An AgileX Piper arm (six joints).
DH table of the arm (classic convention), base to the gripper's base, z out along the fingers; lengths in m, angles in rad. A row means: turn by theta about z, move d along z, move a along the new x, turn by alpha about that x. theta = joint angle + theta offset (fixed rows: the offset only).
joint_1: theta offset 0; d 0.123; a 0; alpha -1.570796
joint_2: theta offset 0.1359; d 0; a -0.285; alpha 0
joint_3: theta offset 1.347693; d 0; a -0.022; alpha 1.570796
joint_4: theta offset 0; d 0.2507; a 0; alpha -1.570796
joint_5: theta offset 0; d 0; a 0; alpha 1.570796
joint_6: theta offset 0; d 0.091; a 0; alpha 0
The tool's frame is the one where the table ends.
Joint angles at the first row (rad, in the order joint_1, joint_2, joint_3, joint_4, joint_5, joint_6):
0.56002, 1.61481, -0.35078, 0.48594, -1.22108, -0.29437
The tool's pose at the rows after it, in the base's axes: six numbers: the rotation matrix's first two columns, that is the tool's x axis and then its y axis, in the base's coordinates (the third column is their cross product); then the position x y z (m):
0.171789 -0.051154 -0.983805 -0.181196 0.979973 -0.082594 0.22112 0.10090 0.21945
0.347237 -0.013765 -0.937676 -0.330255 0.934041 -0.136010 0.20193 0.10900 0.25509
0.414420 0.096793 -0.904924 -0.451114 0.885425 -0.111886 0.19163 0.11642 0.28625
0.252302 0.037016 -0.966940 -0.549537 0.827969 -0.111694 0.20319 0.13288 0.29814
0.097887 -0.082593 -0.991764 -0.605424 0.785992 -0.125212 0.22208 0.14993 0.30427
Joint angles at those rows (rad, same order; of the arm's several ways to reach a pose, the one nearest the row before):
0.56001, 1.46337, -0.35080, 0.38327, -1.22105, -0.28155
0.55998, 1.32395, -0.35078, 0.17527, -1.22110, -0.26072
0.56003, 1.22819, -0.39974, 0.03781, -1.16490, -0.15360
0.56006, 1.20415, -0.51800, -0.06899, -0.83173, -0.05647
0.56003, 1.24733, -0.65884, -0.19586, -0.53681, 0.04598

